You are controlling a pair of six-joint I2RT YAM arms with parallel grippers.
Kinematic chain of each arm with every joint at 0, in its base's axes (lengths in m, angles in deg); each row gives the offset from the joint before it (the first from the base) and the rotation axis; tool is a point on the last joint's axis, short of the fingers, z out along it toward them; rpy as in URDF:
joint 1: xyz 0 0 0.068 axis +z
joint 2: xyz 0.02 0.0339 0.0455 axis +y
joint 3: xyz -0.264 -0.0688 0 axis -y
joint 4: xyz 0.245 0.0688 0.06 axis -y
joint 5: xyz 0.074 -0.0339 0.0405 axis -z
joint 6: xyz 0.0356 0 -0.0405 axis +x
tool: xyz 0 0 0 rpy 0 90 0
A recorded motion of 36 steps. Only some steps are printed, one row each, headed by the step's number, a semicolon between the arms.
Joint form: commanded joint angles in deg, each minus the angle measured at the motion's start. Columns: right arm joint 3, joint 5, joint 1, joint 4, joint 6, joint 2; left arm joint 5, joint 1, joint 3, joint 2, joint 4, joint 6.
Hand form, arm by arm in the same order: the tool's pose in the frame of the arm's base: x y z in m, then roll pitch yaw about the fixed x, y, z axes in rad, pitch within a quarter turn. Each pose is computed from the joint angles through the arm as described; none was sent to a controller.
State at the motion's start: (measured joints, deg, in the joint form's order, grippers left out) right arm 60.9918 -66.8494 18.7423 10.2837 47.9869 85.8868; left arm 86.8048 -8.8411 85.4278 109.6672 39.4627 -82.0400
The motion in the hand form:
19: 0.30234 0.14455 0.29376 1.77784 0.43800 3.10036; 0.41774 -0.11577 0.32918 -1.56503 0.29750 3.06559
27: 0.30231 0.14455 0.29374 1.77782 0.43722 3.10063; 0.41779 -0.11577 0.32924 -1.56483 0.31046 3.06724
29: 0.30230 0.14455 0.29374 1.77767 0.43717 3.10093; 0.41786 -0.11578 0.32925 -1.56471 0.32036 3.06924
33: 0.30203 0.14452 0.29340 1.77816 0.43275 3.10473; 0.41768 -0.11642 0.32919 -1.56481 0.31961 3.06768
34: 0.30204 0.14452 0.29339 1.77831 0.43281 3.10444; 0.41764 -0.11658 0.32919 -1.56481 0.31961 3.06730
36: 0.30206 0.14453 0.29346 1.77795 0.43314 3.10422; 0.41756 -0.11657 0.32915 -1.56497 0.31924 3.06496
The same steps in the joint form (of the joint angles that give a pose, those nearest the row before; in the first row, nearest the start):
19: 0.11 6.40 1.51 -7.61 -3.08 0.07; -3.17 -1.97 0.85 -0.92 -14.14 6.25
27: 0.11 6.38 1.51 -7.63 -3.06 0.06; -3.26 -1.97 0.85 -0.92 -14.09 6.95
29: 0.11 6.36 1.51 -7.63 -3.06 0.07; -3.37 -1.97 0.85 -0.92 -14.10 7.52
33: 0.11 6.14 1.51 -7.89 -3.08 0.07; -3.37 -2.06 0.85 -0.92 -14.14 7.52
34: 0.11 6.16 1.51 -7.89 -3.08 0.07; -3.37 -2.08 0.85 -0.92 -14.14 7.52
36: 0.11 6.16 1.51 -7.85 -3.06 0.06; -3.23 -2.08 0.85 -0.92 -14.16 7.52

